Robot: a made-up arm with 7 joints. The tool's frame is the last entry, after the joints.
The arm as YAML. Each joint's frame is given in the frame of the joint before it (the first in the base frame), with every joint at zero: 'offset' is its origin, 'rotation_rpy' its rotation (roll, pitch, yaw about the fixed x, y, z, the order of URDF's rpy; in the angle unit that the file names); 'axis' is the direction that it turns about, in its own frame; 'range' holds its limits. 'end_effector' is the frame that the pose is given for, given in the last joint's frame.
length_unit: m
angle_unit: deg
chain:
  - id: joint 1
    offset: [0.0, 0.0, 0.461]
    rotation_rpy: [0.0, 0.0, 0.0]
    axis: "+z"
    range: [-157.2, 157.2]
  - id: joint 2
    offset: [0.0, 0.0, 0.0]
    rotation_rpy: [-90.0, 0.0, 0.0]
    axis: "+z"
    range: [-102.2, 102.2]
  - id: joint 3
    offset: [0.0, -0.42, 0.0]
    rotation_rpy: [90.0, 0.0, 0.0]
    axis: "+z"
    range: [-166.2, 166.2]
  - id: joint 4
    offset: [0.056, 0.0, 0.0]
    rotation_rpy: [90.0, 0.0, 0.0]
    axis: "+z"
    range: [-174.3, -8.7]
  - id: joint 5
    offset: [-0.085, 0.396, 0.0]
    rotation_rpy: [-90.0, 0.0, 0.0]
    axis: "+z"
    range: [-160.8, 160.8]
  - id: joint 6
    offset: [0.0, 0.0, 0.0]
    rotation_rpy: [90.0, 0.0, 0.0]
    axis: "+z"
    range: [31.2, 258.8]
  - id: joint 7
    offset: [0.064, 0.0, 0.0]
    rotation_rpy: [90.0, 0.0, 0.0]
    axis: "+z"
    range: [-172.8, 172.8]
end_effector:
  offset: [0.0, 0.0, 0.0]
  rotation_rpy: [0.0, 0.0, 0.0]
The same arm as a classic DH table. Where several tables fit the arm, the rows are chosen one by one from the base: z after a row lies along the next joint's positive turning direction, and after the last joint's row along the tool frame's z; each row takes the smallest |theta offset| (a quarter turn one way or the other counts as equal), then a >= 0, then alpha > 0; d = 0 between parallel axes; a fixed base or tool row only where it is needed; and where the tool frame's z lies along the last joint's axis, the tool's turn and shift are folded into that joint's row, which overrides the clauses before.
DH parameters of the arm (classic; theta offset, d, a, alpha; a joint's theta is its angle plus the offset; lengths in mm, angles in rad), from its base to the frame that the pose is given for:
joint 1: 0 461 0 -1.5708
joint 2: 0 0 0 1.5708
joint 3: 0 420 56 1.5708
joint 4: 0 0 -85 -1.5708
joint 5: 0 396 0 1.5708
joint 6: 0 0 64 1.5708
joint 7: 0 0 0 0
Joint limits (rad, base to tool): -2.7437..2.7437 -1.7837..1.7837 -2.9007..2.9007 -3.0421..-0.1518 -2.8065..2.8065 0.5445..4.5169 -3.0159..3.0159

